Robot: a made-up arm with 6 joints. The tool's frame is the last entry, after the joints.
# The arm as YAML. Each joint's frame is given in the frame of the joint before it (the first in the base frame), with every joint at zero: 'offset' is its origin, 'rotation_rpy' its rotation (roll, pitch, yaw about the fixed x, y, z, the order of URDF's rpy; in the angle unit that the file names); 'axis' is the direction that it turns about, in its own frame. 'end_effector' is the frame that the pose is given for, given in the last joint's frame.
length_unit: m
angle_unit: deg
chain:
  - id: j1
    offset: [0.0, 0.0, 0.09]
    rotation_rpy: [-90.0, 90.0, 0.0]
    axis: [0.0, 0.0, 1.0]
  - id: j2
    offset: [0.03, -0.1, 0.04]
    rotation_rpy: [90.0, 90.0, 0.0]
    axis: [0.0, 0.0, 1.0]
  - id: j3
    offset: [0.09, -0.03, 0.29]
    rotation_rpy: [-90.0, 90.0, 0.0]
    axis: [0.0, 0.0, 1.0]
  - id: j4
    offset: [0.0, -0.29, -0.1]
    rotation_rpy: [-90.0, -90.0, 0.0]
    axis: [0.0, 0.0, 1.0]
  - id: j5
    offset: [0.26, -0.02, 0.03]
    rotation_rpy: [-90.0, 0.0, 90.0]
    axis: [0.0, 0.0, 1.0]
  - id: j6
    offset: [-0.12, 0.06, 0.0]
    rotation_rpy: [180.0, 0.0, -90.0]
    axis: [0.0, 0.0, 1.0]
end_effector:
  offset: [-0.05, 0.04, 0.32]
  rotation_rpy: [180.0, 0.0, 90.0]
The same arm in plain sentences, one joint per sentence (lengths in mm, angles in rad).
The arm has six revolute joints in a row. What follows holds with every joint at zero, and every direction is one of the base frame's. Joint 1 lies 90 mm along +z from the base frame's origin and rotates about +y. Joint 2 lies 100 mm along +x and 40 mm along +y and 30 mm along -z from joint 1 and rotates about +x. Joint 3 lies 290 mm along +x and 90 mm along -y and 30 mm along +z from joint 2 and rotates about -z. Joint 4 lies 290 mm along -y and 100 mm along +z from joint 3 and rotates about +y. Joint 5 lies 20 mm along +x and 30 mm along +y and 260 mm along -z from joint 4 and rotates about +z. Joint 6 lies 120 mm along +x and 60 mm along -y from joint 5 and rotates about -z. The tool frame, which is the frame that the pose is given for, lies 40 mm along +x and 50 mm along -y and 320 mm along -z from joint 6; its axes are parallel to the base frame's.
